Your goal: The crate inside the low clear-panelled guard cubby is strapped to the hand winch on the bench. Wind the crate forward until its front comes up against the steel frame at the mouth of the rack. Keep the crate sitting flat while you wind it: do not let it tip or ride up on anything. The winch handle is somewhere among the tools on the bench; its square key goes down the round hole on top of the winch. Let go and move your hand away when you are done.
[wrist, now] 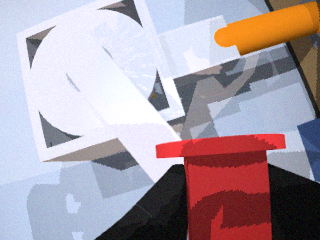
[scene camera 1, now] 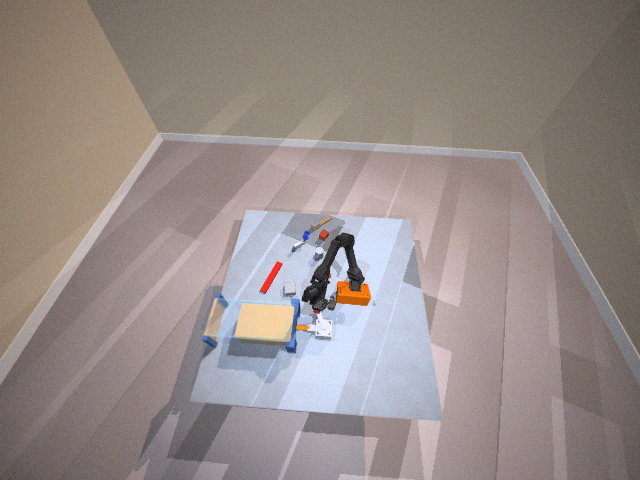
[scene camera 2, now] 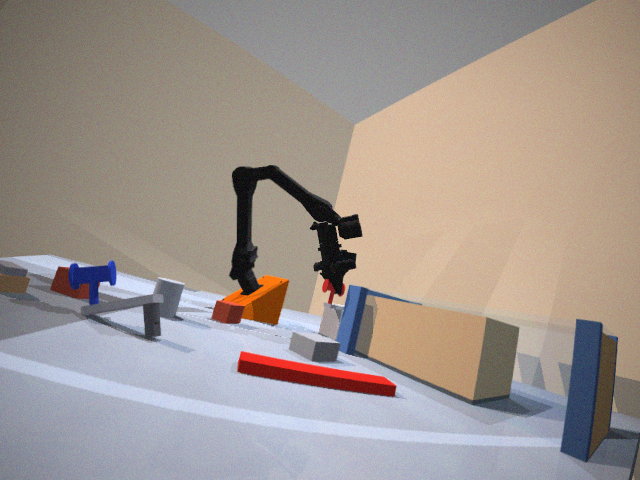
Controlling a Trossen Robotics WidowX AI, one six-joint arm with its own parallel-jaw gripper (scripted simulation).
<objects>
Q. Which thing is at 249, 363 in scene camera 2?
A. A red flat bar.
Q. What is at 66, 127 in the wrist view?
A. A winch.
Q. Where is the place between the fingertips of the gripper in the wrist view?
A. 213, 173
</objects>
